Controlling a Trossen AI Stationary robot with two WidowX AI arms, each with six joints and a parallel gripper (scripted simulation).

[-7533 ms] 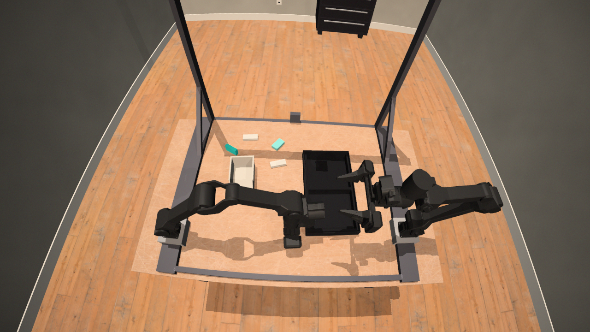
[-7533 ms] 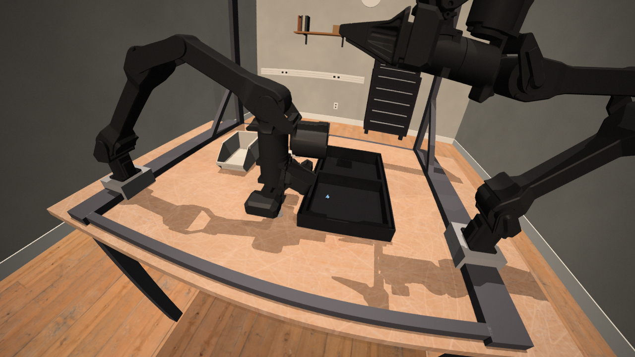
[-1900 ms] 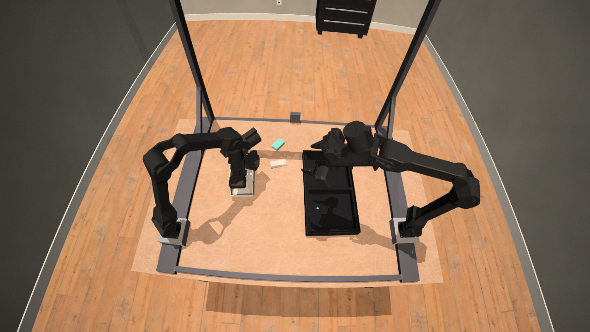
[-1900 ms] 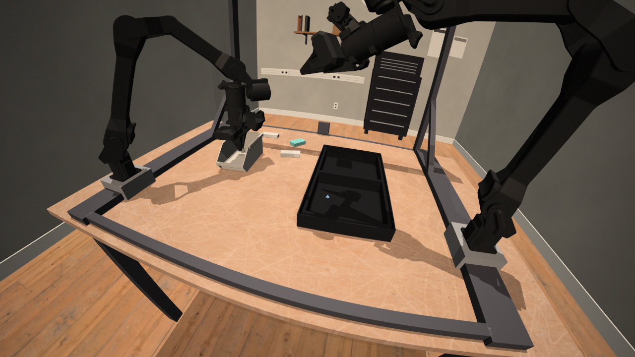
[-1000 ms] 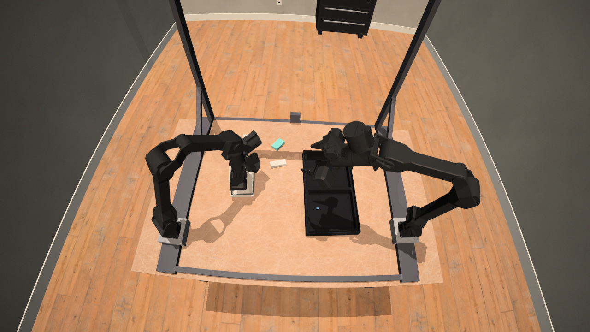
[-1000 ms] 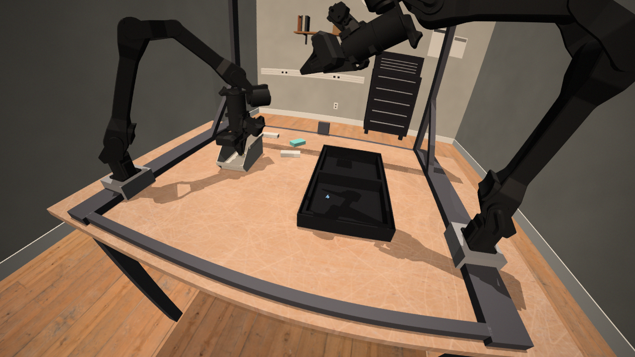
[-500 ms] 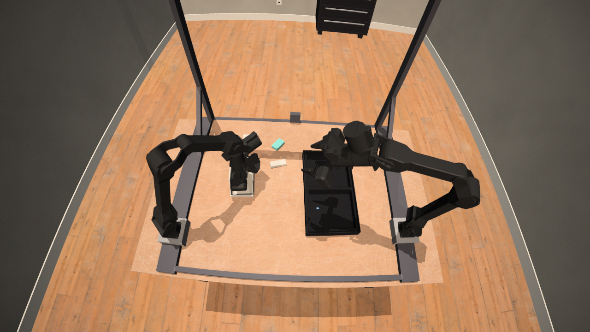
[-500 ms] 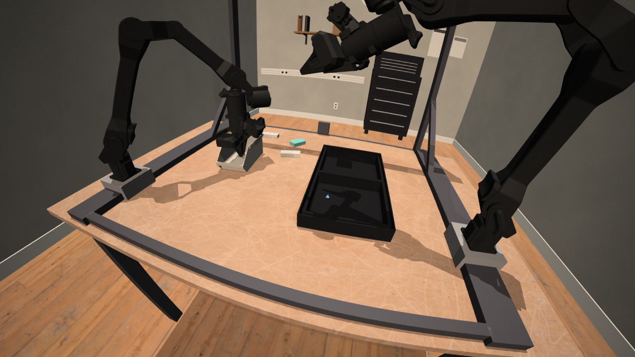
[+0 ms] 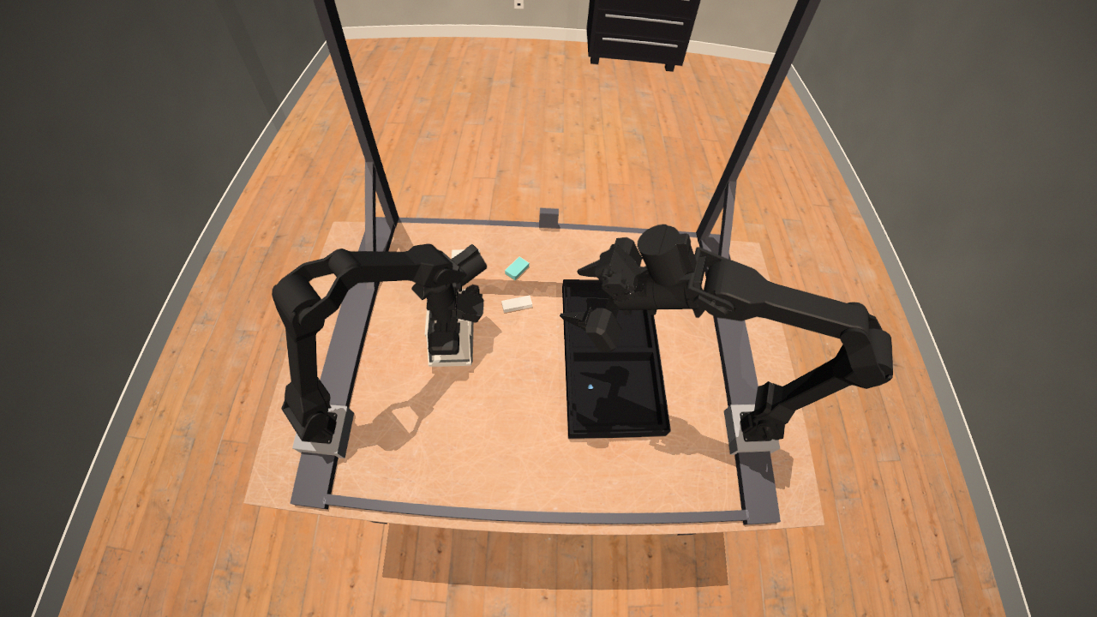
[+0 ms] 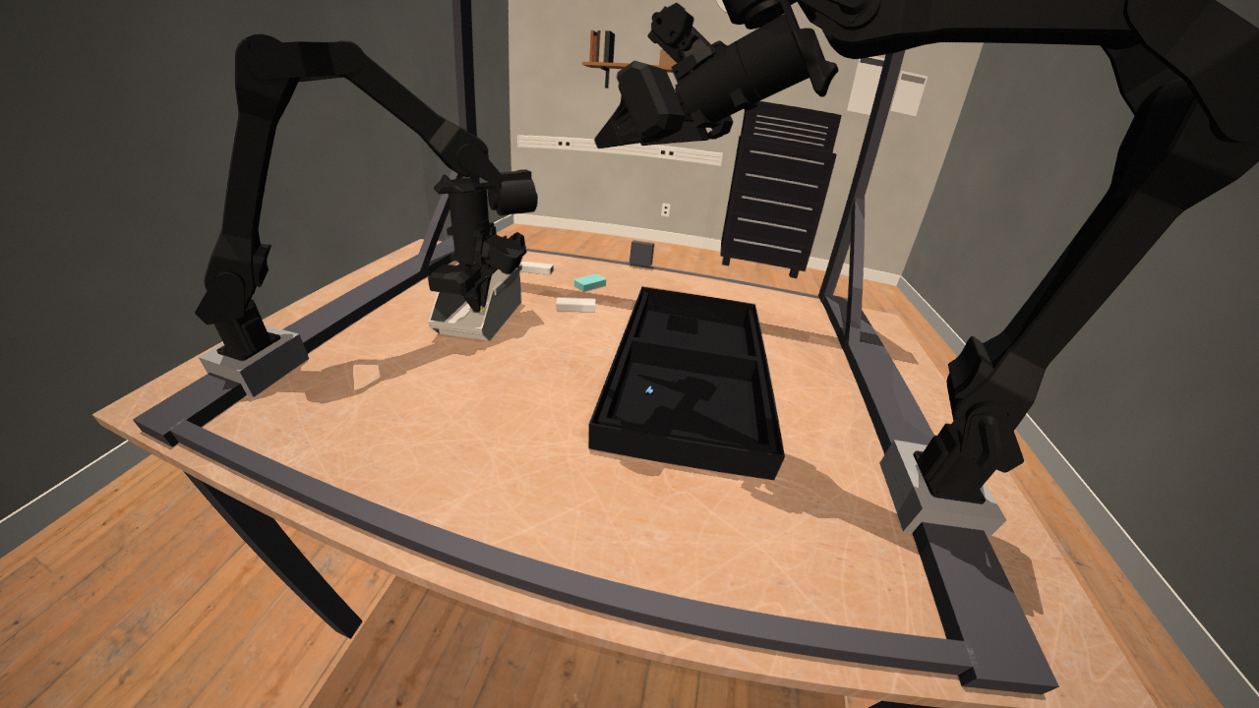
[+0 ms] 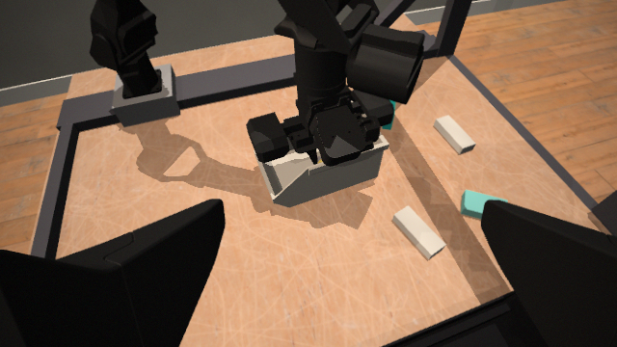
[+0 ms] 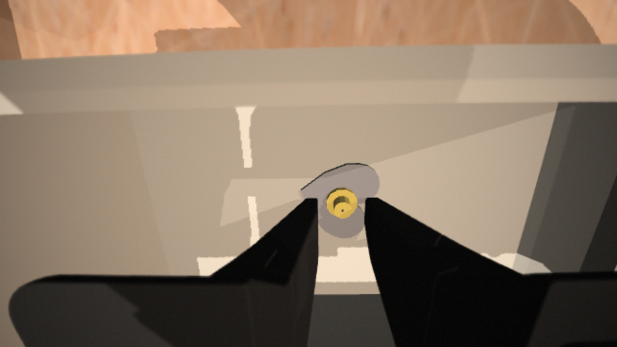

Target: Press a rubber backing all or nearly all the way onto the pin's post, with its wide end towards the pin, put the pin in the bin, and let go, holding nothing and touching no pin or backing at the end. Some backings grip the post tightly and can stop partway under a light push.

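The grey bin lies 10 mm below my right hand and 10 mm ahead of it. Also, from my right hand: yellow backing (30 mm below); cream block (150 mm to the left, 80 mm behind, 40 mm below); heart-shaped pin (30 mm below).
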